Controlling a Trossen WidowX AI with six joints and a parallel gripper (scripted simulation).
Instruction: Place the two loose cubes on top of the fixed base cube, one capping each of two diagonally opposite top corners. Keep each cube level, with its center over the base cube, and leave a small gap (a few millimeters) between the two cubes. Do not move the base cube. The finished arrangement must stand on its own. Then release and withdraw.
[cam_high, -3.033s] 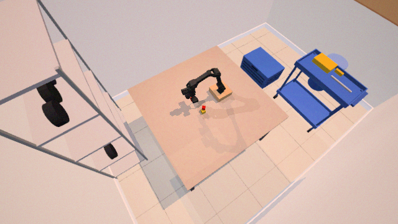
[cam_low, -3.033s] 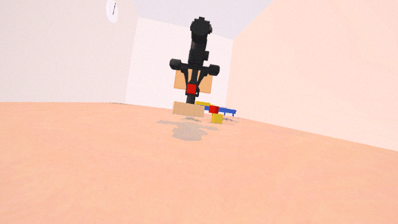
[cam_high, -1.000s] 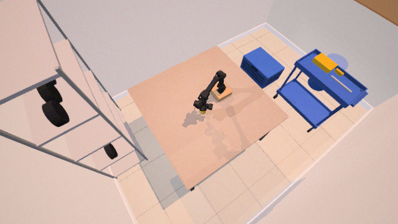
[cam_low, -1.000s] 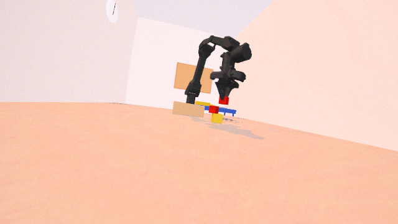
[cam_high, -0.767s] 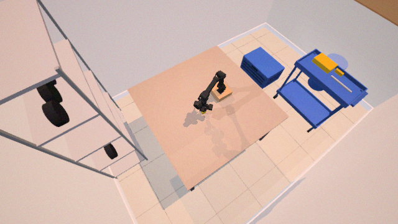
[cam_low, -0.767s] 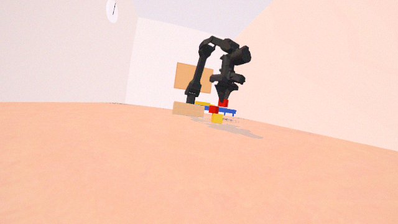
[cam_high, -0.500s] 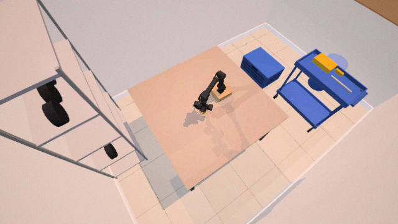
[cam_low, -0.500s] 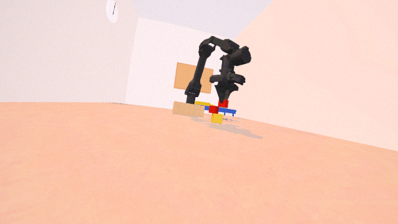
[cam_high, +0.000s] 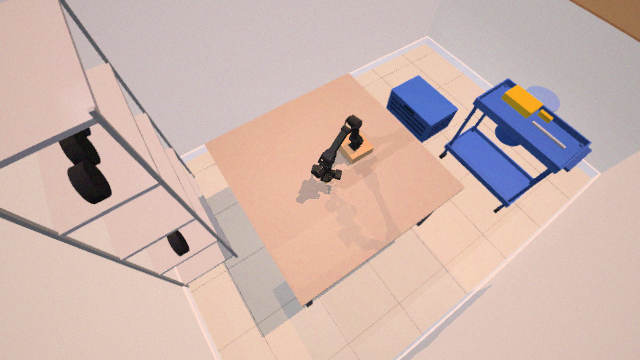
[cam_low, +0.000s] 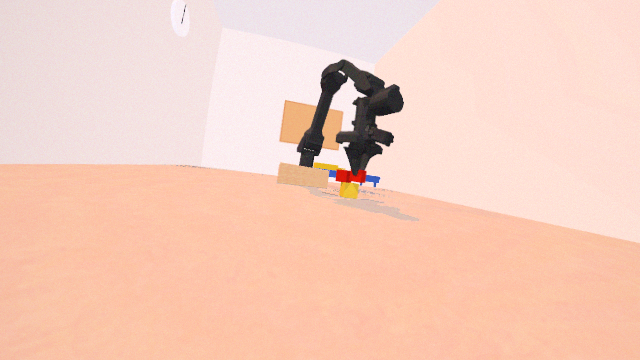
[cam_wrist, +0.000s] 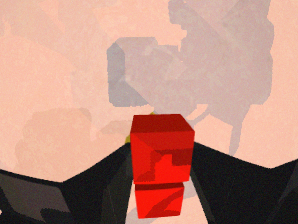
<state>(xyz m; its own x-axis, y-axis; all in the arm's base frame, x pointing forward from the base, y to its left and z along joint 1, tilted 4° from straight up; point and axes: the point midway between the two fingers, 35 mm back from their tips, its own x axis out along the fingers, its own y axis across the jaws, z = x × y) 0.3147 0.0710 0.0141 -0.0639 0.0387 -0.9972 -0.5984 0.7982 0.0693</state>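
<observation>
My gripper tip is 40 mm above the yellow cube, 20 mm past it and 10 mm to the left of it.
</observation>
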